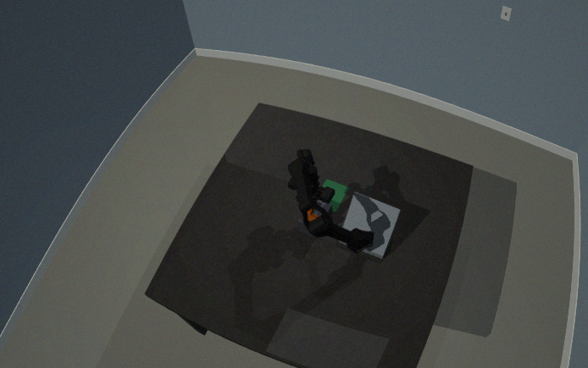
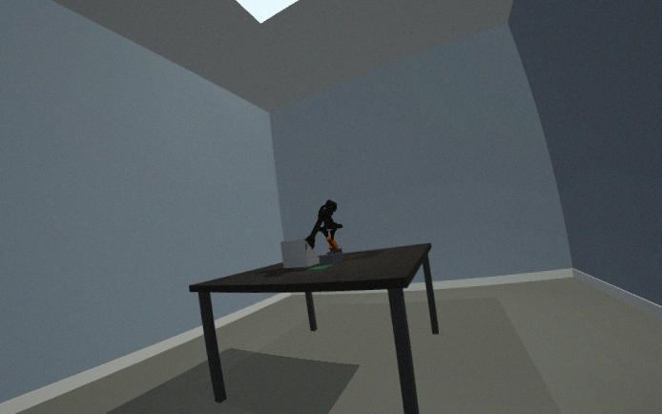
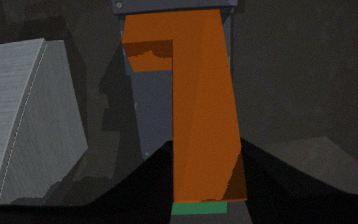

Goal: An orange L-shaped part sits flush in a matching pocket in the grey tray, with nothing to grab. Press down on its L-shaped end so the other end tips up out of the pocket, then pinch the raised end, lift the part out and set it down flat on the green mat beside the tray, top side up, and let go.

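My gripper tip is 17 cm above the green mat, 14 cm to the left of it and 3 cm past it. From my gripper tip the other things lie so: orange L-shaped part 3 cm to the left, 3 cm below, 1 cm behind.
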